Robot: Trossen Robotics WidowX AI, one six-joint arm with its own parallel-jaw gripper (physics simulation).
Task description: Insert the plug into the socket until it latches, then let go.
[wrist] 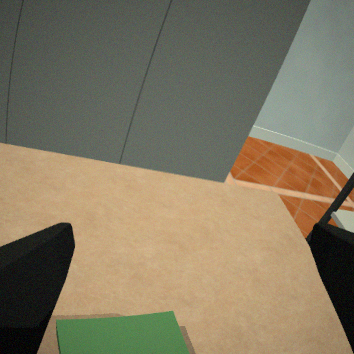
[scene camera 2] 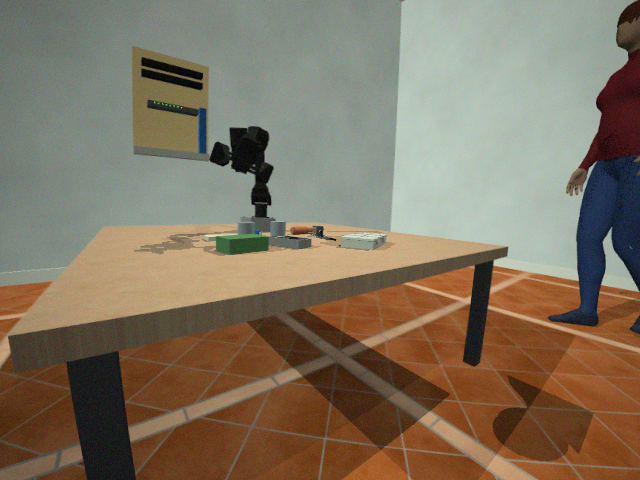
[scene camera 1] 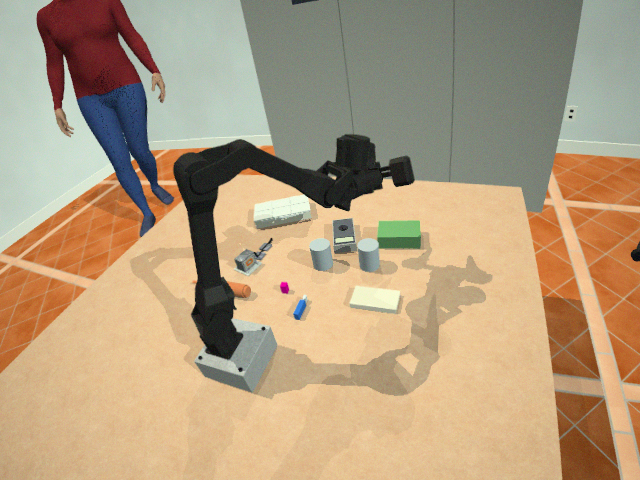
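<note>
My gripper is open and empty, high above the far part of the table. A small blue stick with a white tip, perhaps the plug, lies on the table in front of the arm. A grey box with a dark round opening and a pale label stands farther back. A small grey block with an orange square has jointed grey and black parts beside it. I cannot tell which of these is the socket. Neither shows in the wrist view.
Grey cylinders stand before the grey box. A green box is to its right. Around them are a white block, a cream slab, a magenta piece and an orange handle.
</note>
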